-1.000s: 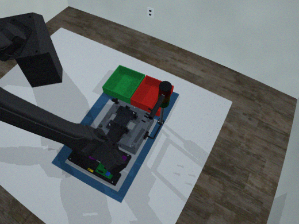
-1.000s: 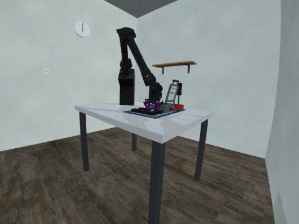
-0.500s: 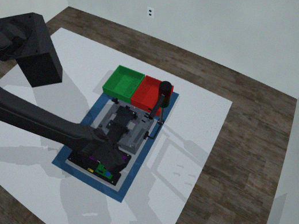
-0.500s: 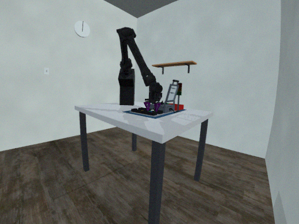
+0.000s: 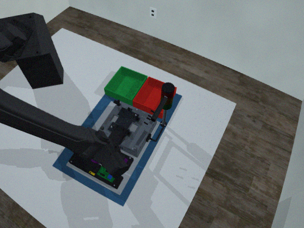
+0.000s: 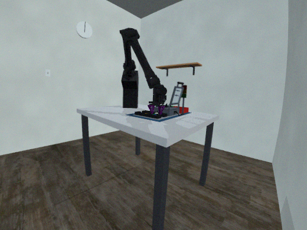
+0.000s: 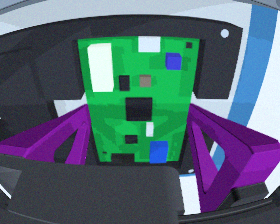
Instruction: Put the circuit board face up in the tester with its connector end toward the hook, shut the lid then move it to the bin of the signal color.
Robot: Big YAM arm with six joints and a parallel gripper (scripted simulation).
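The green circuit board lies right at my hand. The rest, counted from my hand: black latch hook (5 cm behind, 24 cm to the left, 6 cm above); red bin (8 cm ahead, 36 cm to the left, 1 cm below); tester lid (12 cm ahead, 15 cm to the left, 16 cm above).
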